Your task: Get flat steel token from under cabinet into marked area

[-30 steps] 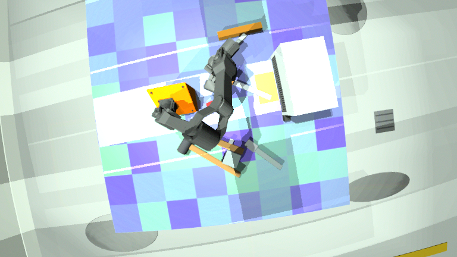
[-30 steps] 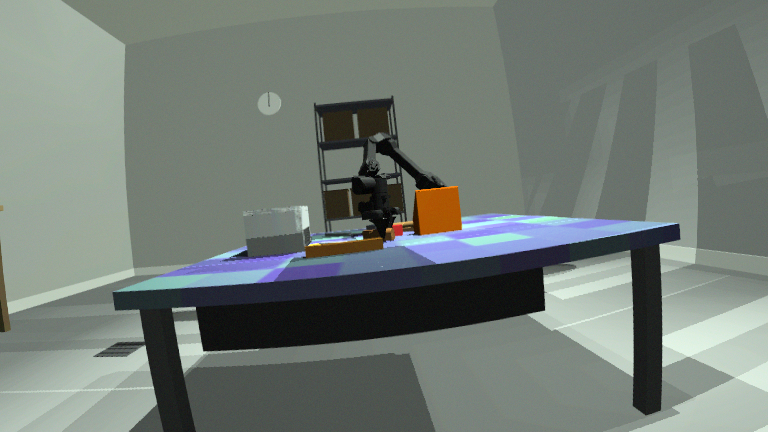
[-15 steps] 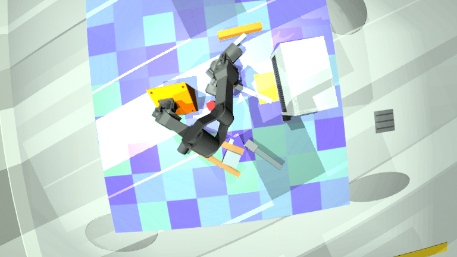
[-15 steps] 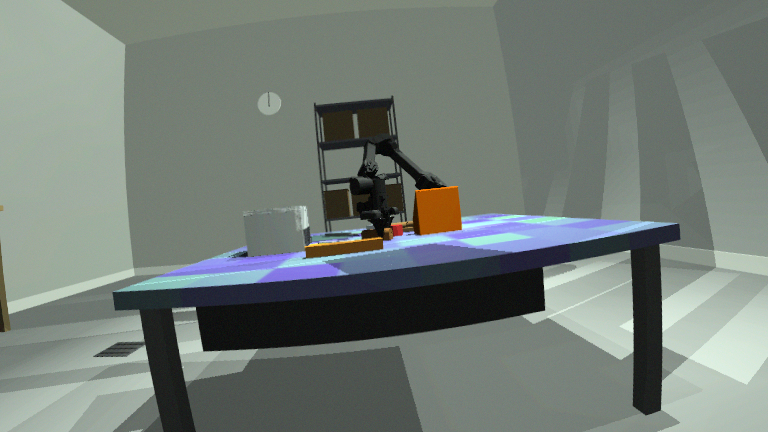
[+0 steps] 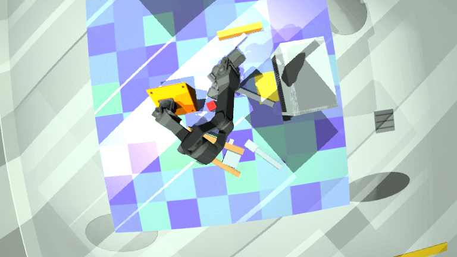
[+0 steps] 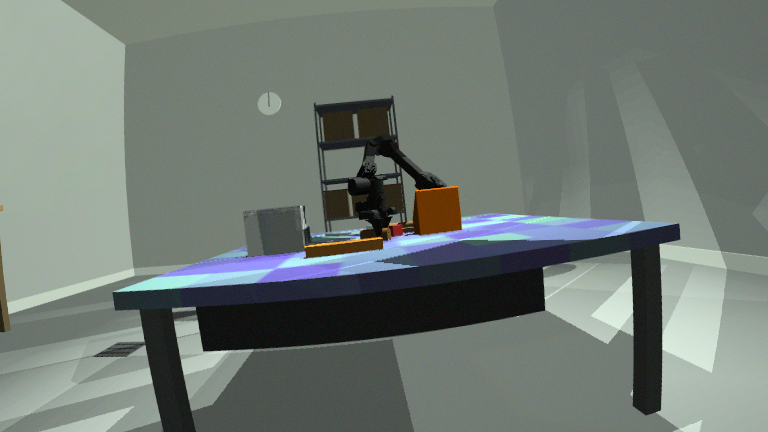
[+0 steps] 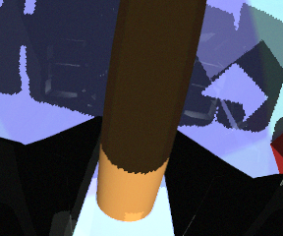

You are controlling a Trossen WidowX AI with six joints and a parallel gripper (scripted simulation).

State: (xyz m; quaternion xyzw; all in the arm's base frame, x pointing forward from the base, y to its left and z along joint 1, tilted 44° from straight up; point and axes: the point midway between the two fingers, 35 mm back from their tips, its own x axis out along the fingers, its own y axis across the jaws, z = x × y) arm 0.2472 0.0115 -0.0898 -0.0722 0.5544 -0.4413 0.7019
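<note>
My gripper tip is 280 mm to the left of the flat wooden stick and 80 mm past it. Also, from my gripper tip: orange bar (240 mm to the left, 130 mm ahead, 10 mm above); then red cube (100 mm to the right, 70 mm behind, 10 mm above); then small white block (190 mm to the left, 120 mm ahead).
</note>
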